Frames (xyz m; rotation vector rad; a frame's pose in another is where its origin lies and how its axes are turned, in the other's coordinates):
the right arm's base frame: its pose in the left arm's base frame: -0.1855 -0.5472 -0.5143 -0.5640 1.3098 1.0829
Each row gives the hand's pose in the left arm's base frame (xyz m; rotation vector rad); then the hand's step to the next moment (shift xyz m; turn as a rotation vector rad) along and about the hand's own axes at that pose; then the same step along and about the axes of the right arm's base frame.
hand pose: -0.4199 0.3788 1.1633 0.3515 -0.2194 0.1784
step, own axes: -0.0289 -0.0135 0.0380 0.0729 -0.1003 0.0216
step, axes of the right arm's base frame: -0.0284 0.0201 -0.0354 -0.0416 -0.1140 -0.0334
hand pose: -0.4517 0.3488 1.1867 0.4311 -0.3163 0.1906
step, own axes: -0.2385 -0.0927 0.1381 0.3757 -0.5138 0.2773
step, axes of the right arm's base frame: -0.0324 0.1320 -0.2571 -0.3679 -0.5463 -0.2197
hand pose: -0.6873 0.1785 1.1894 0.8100 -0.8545 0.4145
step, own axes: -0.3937 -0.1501 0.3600 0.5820 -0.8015 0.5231
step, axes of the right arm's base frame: 0.1431 0.0642 -0.5315 -0.6213 -0.8333 -0.4176
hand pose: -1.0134 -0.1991 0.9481 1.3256 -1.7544 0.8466
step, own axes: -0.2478 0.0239 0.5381 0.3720 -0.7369 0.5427
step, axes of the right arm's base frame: 0.3559 -0.1891 -0.4349 -0.4029 -0.8102 -0.3965
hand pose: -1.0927 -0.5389 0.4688 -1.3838 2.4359 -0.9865
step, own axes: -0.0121 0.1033 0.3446 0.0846 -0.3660 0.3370
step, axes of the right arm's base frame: 0.2688 -0.2023 -0.1281 -0.1281 -0.4709 -0.1284
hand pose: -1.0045 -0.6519 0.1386 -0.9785 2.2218 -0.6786
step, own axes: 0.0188 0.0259 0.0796 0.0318 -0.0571 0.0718
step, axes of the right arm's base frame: 0.0651 -0.0540 -0.0144 -0.0079 -0.0889 -0.0383
